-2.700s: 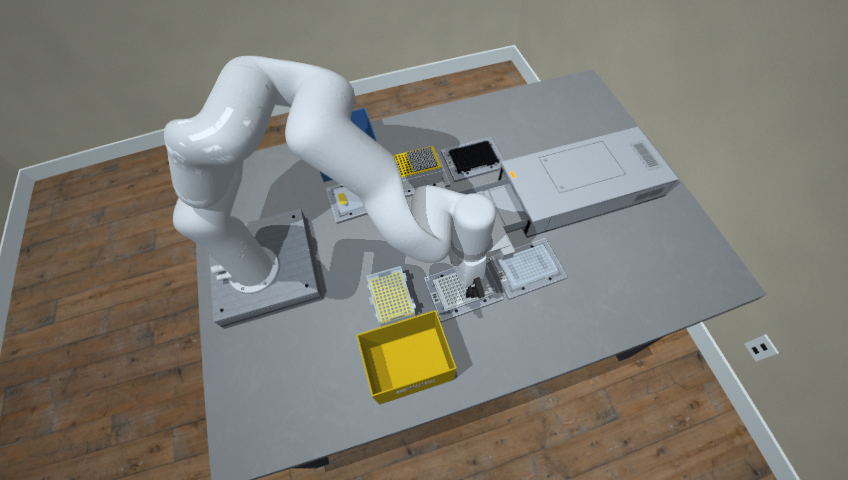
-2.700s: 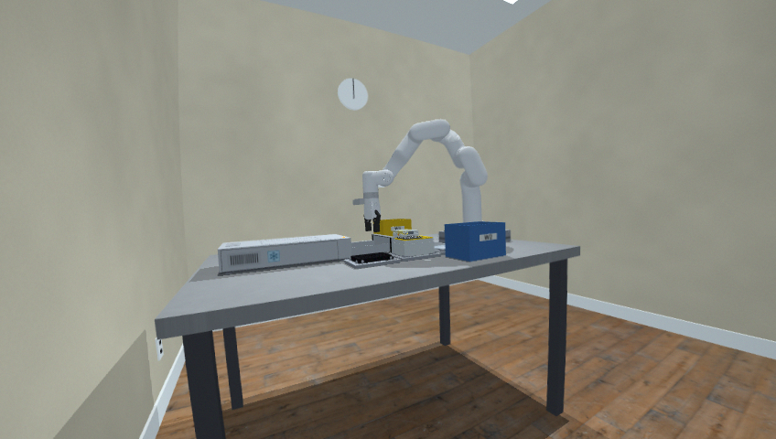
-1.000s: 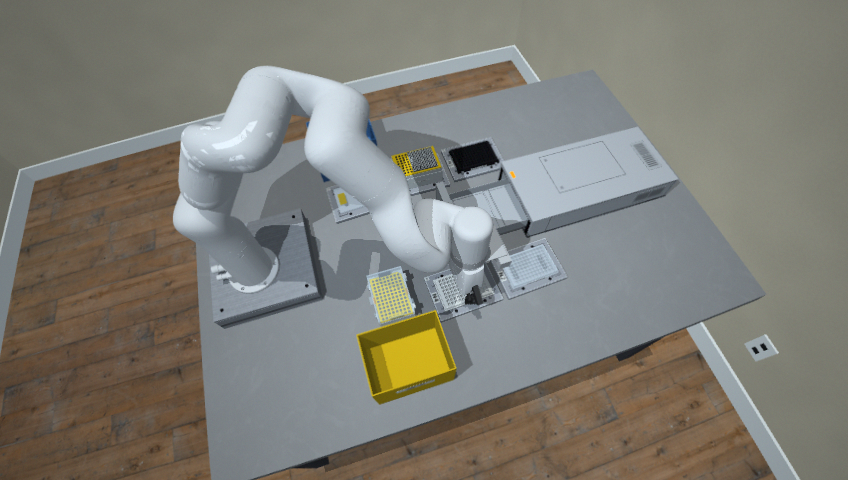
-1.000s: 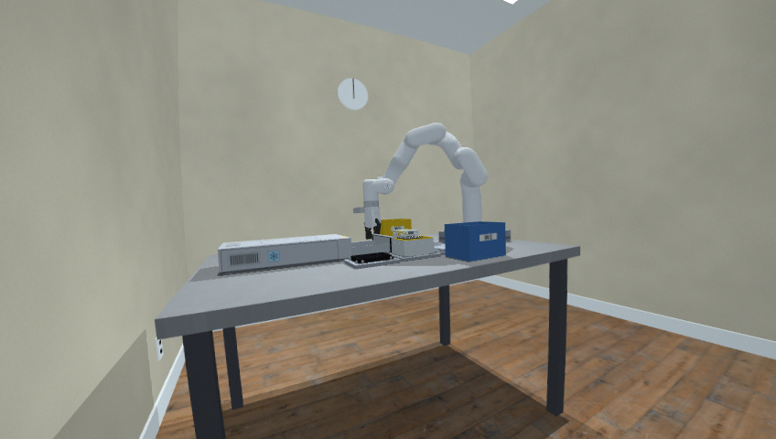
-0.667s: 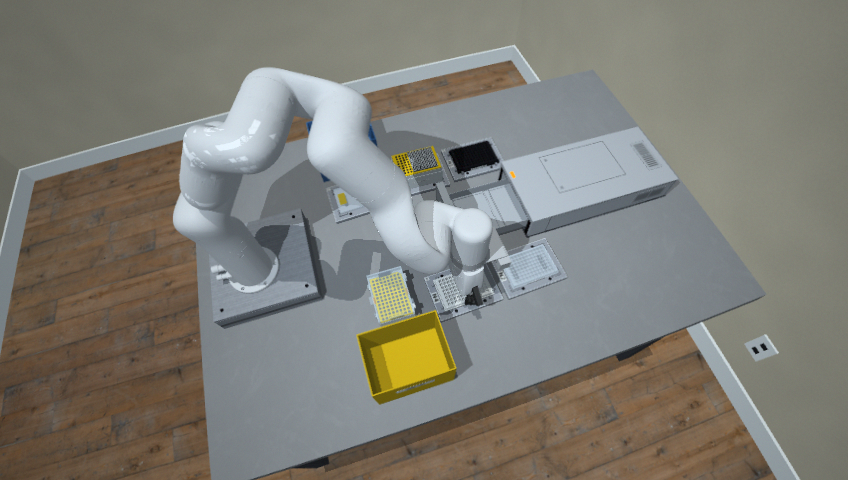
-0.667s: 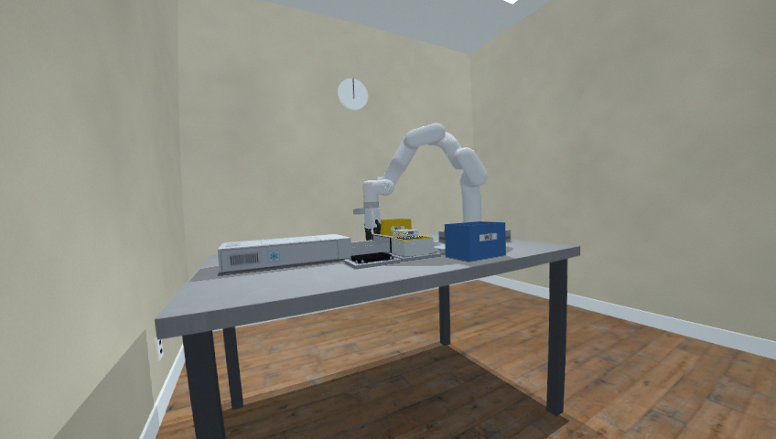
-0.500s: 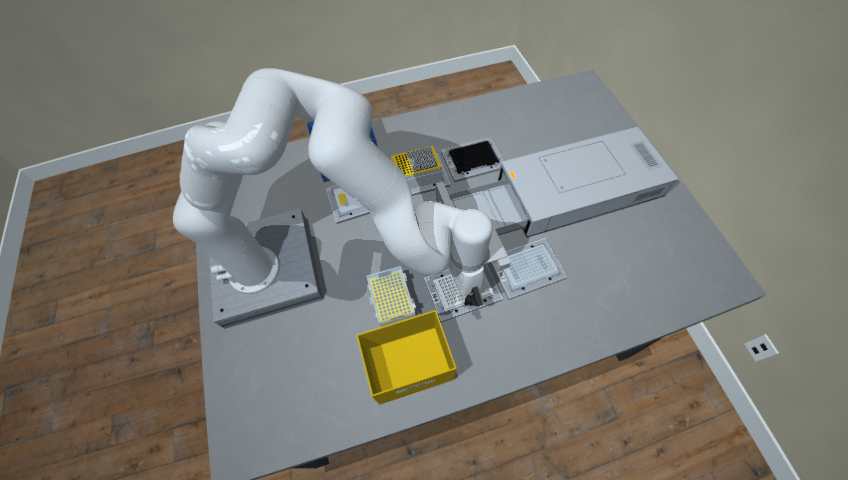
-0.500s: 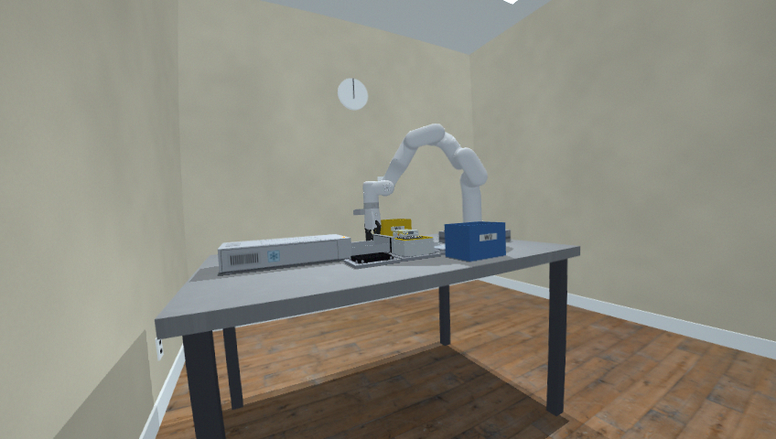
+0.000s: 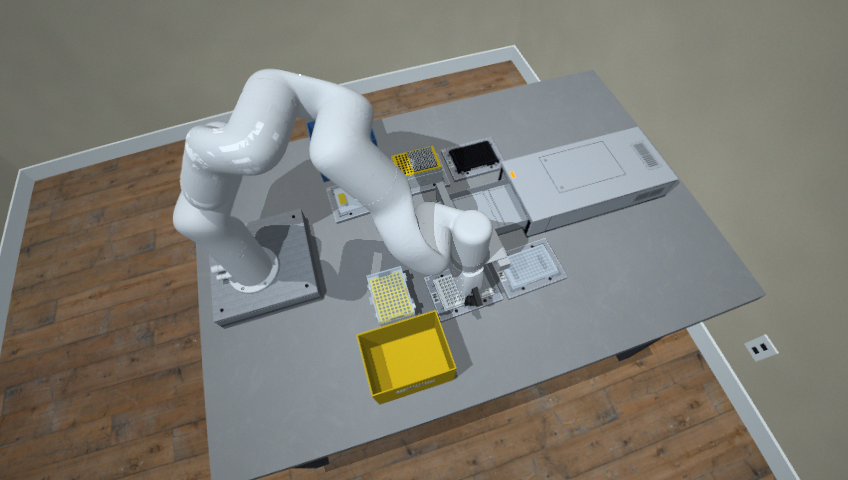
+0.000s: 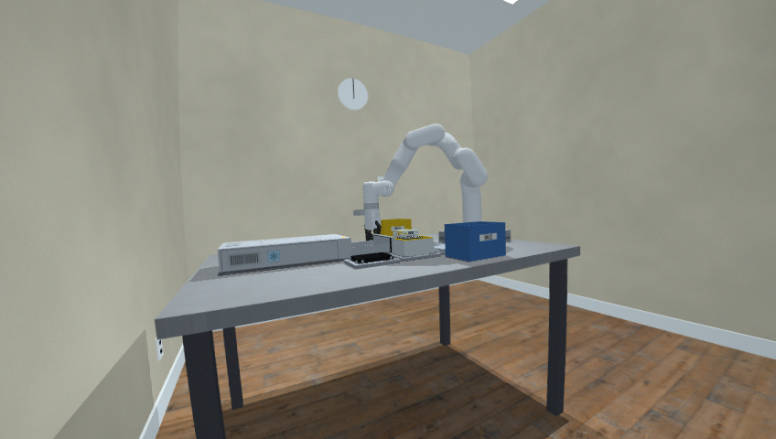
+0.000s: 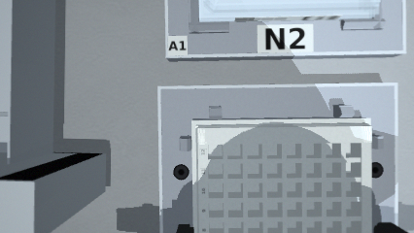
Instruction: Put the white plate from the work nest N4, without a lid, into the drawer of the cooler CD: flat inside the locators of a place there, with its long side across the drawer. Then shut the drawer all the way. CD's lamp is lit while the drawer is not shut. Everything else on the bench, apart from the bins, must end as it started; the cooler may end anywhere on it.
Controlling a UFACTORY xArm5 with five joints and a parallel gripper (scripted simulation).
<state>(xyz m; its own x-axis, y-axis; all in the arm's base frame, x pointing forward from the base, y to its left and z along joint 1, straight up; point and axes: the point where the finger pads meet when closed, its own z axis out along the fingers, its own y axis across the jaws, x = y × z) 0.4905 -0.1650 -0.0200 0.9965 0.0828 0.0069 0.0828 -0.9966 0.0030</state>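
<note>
My gripper is now 10 mm above the white well plate. From my hand the other things lie so: slotted nest 30 mm below; clear plate 180 mm ahead, 10 mm to the left, 10 mm below; yellow bin 180 mm behind, 140 mm to the right, 10 mm above.
</note>
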